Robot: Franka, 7 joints.
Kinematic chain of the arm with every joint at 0, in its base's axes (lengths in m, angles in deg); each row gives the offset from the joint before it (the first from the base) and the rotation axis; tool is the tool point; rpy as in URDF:
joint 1: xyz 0 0 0.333 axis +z
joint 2: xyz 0 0 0 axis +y
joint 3: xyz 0 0 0.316 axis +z
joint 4: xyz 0.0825 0 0 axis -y
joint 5: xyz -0.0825 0 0.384 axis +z
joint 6: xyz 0 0 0 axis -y
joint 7: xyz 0.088 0 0 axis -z
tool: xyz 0 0 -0.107 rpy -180 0 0
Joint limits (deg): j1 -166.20..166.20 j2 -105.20..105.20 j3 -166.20..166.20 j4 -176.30..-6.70 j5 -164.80..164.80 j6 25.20..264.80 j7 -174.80..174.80
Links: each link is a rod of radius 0.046 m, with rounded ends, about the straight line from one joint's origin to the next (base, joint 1, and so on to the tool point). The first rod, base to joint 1, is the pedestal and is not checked.
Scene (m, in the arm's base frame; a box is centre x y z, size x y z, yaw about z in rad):
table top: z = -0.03
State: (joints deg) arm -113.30 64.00 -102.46 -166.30 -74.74 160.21 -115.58
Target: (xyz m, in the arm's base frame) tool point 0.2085 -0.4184 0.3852
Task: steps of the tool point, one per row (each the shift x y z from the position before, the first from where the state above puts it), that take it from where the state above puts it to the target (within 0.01 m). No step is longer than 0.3 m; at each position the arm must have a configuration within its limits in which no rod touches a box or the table.
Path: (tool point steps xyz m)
1: -0.1073 -0.1450 -0.0864
2: -0.0136 -0.2160 -0.0458
3: 0.1091 -0.2127 0.0162
4: 0.2064 -0.1243 0.0838
5: 0.2278 0.0200 0.1371

